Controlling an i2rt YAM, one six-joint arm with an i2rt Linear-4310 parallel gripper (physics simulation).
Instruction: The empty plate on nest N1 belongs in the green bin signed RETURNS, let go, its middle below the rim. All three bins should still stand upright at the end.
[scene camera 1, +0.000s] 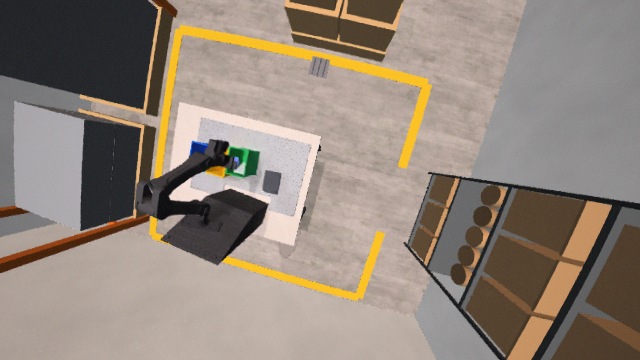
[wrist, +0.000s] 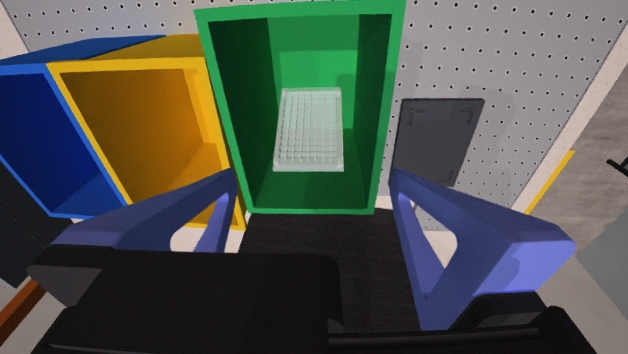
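Seen in the pictures: gripper, between the fingertips: (scene camera 1: 232, 161) (wrist: 313, 177); arm's base, origin of its link: (scene camera 1: 202, 223).
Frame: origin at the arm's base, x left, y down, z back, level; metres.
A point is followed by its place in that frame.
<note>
The clear gridded plate (wrist: 311, 131) @[x -0.091, y 0.317, z -0.276 m] lies inside the green bin (wrist: 239, 165) @[x -0.040, y 0.209, z -0.310 m] (scene camera 1: 254, 164) @[x -0.162, y 0.335, z -0.305 m], on its floor and below the rim in the wrist view. My gripper (wrist: 313, 177) @[x -0.118, y 0.140, z -0.333 m] is open, with its blue fingers wide apart and no plate between them. It is above the bin's near edge, clear of the plate. The yellow bin (wrist: 127, 64) @[x 0.004, y 0.209, z -0.412 m] (scene camera 1: 216, 171) @[x 0.086, y 0.275, z -0.263 m] and the blue bin (wrist: 31, 68) @[x 0.087, y 0.209, z -0.435 m] (scene camera 1: 198, 148) @[x 0.201, y 0.269, z -0.422 m] stand upright in a row beside the green one. The arm hides part of the bins in the scene view. No sign text can be read.
A dark grey nest pad (wrist: 437, 137) @[x -0.271, y 0.377, z -0.192 m] (scene camera 1: 272, 182) @[x -0.271, y 0.377, z -0.172 m] without a plate lies on the perforated board (wrist: 530, 55) @[x -0.399, y 0.389, z -0.288 m] (scene camera 1: 290, 150) @[x -0.409, y 0.388, z -0.400 m], right of the green bin. The arm's dark base block (scene camera 1: 215, 225) @[x -0.072, y 0.005, z 0.012 m] stands at the near edge of the white table (scene camera 1: 282, 232) @[x -0.321, y 0.402, z 0.220 m]. Shelves (scene camera 1: 457, 303) stand farther right.
</note>
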